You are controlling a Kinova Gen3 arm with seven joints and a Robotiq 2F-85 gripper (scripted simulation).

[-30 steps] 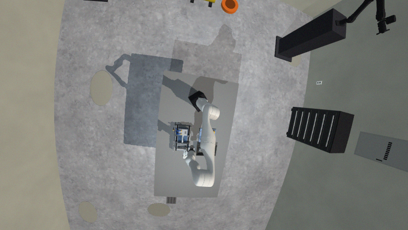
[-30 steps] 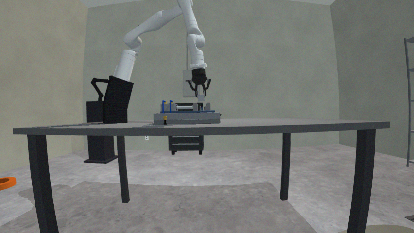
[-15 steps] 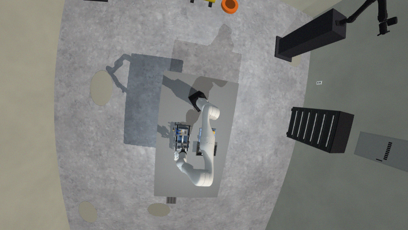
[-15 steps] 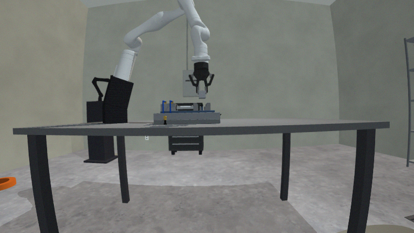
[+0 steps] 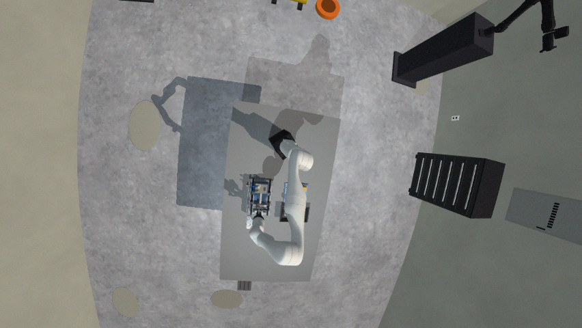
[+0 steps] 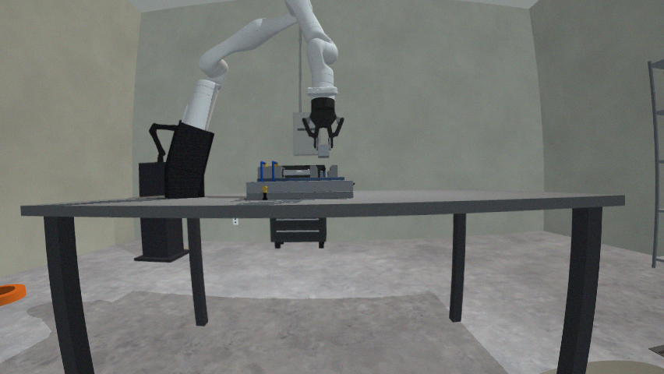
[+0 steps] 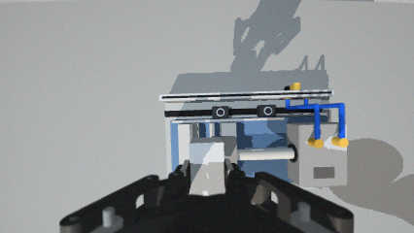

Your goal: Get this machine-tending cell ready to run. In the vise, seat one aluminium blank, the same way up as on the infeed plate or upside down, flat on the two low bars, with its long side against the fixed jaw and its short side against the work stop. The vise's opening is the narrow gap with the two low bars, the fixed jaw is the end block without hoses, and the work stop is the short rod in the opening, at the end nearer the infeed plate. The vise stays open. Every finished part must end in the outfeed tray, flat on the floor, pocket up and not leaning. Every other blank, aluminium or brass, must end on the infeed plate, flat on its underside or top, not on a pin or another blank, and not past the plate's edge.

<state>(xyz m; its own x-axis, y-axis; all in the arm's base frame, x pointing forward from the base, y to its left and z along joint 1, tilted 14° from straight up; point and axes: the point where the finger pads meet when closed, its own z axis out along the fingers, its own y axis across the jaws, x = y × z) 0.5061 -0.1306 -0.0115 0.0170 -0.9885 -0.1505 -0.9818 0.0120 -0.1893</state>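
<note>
The white rod lies 9 cm behind my hand and 9 cm below it. The rest, counted from my hand: brass blank: 18 cm behind, 33 cm to the left, 14 cm below; vise: 7 cm behind, 13 cm below.
</note>
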